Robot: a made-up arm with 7 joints. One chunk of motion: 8 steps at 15 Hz.
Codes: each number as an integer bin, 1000 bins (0 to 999) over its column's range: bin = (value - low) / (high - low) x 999, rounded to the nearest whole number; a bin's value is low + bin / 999 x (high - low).
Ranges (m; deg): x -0.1..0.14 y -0.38..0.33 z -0.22..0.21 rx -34..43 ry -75..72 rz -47..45
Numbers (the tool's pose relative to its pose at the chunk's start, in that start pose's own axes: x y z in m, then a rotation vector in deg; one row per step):
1: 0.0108 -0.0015 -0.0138 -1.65 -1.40 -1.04
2: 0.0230 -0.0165 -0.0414 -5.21 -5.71 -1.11
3: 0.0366 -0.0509 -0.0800 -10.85 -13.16 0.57
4: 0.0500 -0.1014 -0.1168 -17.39 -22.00 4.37
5: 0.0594 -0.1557 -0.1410 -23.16 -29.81 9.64
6: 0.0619 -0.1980 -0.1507 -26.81 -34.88 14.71
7: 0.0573 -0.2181 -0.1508 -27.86 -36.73 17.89
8: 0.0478 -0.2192 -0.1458 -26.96 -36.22 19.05
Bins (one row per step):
1: 461 533 479 420 500 499
2: 512 511 415 374 471 498
3: 569 463 325 300 420 517
4: 624 392 240 215 360 558
5: 664 316 184 141 307 615
6: 674 256 161 93 273 670
7: 655 228 161 80 260 705
8: 615 226 172 91 264 717

